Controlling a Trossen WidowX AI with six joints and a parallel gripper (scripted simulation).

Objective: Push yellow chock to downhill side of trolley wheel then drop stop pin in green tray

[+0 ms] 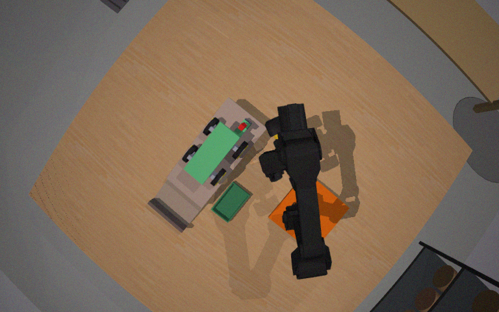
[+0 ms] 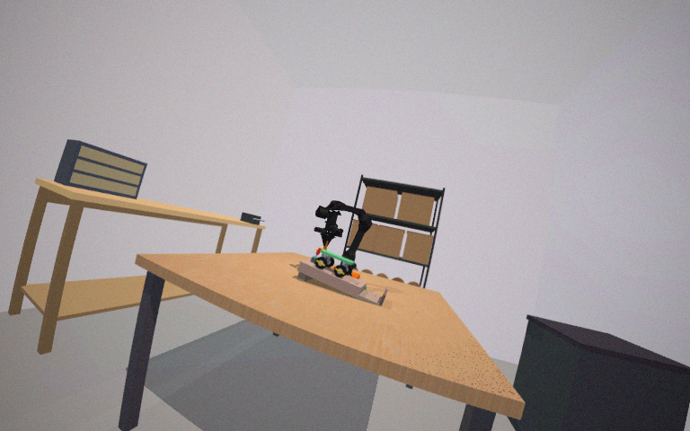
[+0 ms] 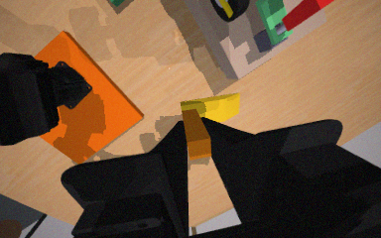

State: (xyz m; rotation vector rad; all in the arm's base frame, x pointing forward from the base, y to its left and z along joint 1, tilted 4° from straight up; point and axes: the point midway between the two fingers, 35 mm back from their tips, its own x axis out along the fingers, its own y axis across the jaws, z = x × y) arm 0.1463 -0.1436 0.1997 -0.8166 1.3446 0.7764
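My gripper tip is now 2 cm short of the yellow chock, 1 cm to the left of it and 1 cm above it. Also, from my gripper tip: beige ramp (17 cm ahead, 12 cm to the left, 13 cm below); then red-headed stop pin (14 cm ahead, 4 cm below); then green-topped trolley (17 cm ahead, 12 cm to the left, 6 cm below).
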